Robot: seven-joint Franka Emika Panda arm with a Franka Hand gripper.
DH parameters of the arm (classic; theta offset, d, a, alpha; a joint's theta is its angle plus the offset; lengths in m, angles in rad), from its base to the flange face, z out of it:
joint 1: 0 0.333 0 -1.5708
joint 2: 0 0 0 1.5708
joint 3: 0 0.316 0.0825 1.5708
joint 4: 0 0 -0.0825 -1.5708
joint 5: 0 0.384 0 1.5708
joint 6: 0 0 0.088 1.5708
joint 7: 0 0.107 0 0
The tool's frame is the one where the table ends.
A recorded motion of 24 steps. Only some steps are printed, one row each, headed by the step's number.
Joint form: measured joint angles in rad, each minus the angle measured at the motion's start. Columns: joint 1, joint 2, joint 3, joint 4, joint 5, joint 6, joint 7.
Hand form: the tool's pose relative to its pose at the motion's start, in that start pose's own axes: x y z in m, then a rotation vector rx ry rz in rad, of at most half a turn. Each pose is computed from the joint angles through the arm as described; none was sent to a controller.
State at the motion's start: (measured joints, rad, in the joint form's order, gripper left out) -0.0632 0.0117 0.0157 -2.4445 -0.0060 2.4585 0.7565
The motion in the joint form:
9: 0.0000 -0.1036 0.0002 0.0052 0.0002 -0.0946 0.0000
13: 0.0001 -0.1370 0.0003 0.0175 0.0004 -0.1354 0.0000
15: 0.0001 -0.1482 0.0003 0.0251 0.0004 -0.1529 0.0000
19: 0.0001 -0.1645 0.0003 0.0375 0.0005 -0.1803 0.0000
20: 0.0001 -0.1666 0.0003 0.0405 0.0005 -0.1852 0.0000
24: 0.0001 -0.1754 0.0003 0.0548 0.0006 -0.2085 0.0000
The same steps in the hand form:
9: -0.0047 0.0047 -0.0433 0.0083 0.0117 0.0004
13: -0.0055 0.0053 -0.0607 0.0112 0.0156 0.0006
15: -0.0053 0.0052 -0.0677 0.0119 0.0167 0.0007
19: -0.0052 0.0052 -0.0784 0.0126 0.0179 0.0009
20: -0.0050 0.0050 -0.0802 0.0127 0.0181 0.0009
24: -0.0042 0.0043 -0.0886 0.0125 0.0180 0.0011

